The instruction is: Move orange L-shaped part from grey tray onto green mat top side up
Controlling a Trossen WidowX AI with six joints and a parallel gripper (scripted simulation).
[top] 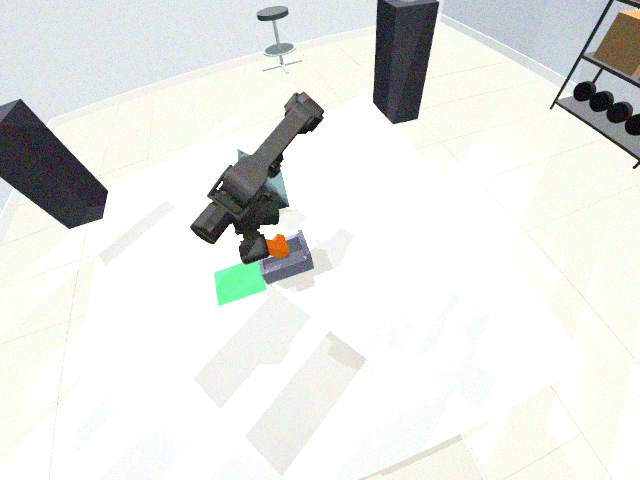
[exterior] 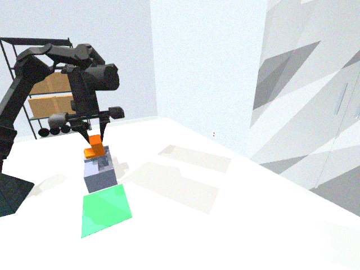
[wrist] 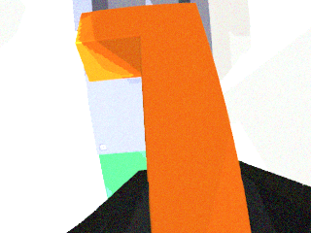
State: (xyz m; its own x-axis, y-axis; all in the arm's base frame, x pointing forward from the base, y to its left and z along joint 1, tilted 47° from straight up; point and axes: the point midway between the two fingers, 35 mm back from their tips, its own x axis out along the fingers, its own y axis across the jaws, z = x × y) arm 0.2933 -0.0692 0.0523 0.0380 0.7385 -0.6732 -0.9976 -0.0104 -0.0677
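Now: gripper tip 1 cm past the green mat, 11 cm to the left of it and 17 cm above it. Round my gripper tip: orange L-shaped part: 2 cm behind, 3 cm to the left, 3 cm below.
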